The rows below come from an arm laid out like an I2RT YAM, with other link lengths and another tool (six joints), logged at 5 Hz.
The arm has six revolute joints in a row. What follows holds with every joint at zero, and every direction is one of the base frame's. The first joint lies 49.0 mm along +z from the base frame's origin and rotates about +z. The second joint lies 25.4 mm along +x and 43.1 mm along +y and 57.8 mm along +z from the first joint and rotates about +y. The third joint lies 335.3 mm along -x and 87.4 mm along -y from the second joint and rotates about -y. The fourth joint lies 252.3 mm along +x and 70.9 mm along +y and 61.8 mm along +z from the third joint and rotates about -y. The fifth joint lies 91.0 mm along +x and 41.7 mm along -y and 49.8 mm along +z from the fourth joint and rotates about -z. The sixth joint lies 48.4 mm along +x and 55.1 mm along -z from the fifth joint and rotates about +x. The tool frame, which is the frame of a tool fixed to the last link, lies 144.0 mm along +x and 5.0 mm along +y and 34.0 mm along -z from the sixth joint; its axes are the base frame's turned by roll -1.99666, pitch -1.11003 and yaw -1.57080 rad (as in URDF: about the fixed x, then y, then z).
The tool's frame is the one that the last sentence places.
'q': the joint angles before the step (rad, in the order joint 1, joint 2, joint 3, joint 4, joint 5, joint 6). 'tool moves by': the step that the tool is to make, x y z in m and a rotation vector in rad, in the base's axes. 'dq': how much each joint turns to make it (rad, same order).
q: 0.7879 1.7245 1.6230 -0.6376 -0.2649 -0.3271
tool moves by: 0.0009 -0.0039 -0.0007 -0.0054 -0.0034 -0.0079
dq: -0.0039 -0.0064 -0.0082 -0.0001 0.0072 -0.0019
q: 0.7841 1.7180 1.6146 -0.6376 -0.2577 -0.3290
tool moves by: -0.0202 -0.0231 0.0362 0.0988 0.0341 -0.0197
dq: -0.0378 -0.1142 -0.0414 -0.0107 -0.0756 0.0629
